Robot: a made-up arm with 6 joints.
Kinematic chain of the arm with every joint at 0, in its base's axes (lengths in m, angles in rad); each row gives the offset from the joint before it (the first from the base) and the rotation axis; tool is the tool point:
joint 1: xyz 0 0 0.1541 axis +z
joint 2: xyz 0 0.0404 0 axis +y
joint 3: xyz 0 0 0.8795 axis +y
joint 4: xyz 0 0 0.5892 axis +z
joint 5: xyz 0 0 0 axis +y
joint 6: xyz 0 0 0.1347 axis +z
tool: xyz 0 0 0
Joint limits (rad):
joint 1: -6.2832..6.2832
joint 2: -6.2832..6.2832
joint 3: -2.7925..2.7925
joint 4: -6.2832..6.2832
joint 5: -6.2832..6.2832
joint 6: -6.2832..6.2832
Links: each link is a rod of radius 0.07 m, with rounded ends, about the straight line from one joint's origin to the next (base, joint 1, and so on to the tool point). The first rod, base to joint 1, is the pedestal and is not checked.
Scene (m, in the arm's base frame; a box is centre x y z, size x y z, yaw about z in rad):
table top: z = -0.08
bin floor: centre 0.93 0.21 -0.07 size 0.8 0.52 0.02 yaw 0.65
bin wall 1: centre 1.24 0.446 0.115 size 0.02 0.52 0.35 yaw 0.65
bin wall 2: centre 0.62 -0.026 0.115 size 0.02 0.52 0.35 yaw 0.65
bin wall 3: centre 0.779 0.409 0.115 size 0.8 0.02 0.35 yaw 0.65
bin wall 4: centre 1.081 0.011 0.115 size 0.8 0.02 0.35 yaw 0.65
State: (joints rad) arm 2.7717 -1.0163 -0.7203 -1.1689 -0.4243 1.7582
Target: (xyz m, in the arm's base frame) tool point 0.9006 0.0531 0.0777
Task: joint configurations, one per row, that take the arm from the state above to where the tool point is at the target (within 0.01 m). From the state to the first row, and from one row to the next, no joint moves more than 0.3 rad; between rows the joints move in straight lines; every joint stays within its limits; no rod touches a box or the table.
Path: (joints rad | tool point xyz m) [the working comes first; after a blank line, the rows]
Joints at the target: 3.3084 -0.8382 -1.9067 -1.0501 -0.5077 1.7582
Straight joint move there: touches bin wall 4.

1: 2.9064 -0.8683 -0.9933 -1.1412 -0.4492 1.7582 | 1.2861 -0.4044 0.4953
2: 3.0411 -0.7203 -1.2664 -1.1135 -0.4741 1.7582 | 1.2020 -0.2173 0.5038
3: 3.1759 -0.5724 -1.5394 -1.0858 -0.4990 1.7582 | 1.0701 -0.0608 0.5033
4: 3.3106 -0.4244 -1.8124 -1.0582 -0.5239 1.7582 | 0.9006 0.0531 0.4935
5: 3.3095 -0.6313 -1.8596 -1.0541 -0.5158 1.7582 | 0.9243 0.0571 0.2822
6: 3.3084 -0.8382 -1.9067 -1.0501 -0.5077 1.7582 | 0.9006 0.0531 0.0777

